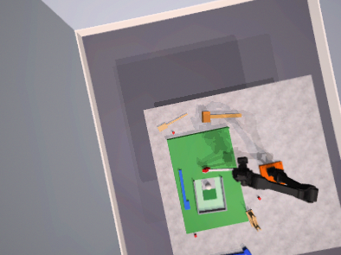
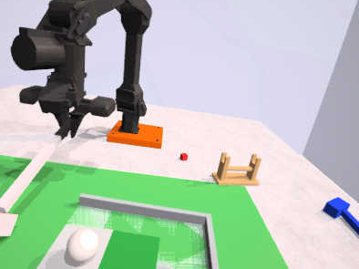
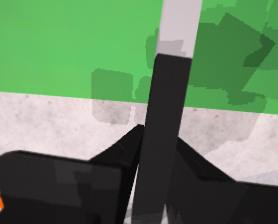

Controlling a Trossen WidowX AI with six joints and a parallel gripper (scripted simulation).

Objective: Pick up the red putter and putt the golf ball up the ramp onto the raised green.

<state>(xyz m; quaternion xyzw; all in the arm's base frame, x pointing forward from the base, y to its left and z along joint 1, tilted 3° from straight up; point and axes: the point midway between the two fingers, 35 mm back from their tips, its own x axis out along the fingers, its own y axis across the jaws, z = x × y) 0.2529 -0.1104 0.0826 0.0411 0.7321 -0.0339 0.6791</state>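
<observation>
Right now my gripper tip is 120 mm short of the red putter, 10 mm to the left of it and 10 mm above it. From my gripper tip the other things lie so: white golf ball: 240 mm ahead, 100 mm to the left, 50 mm below.
</observation>
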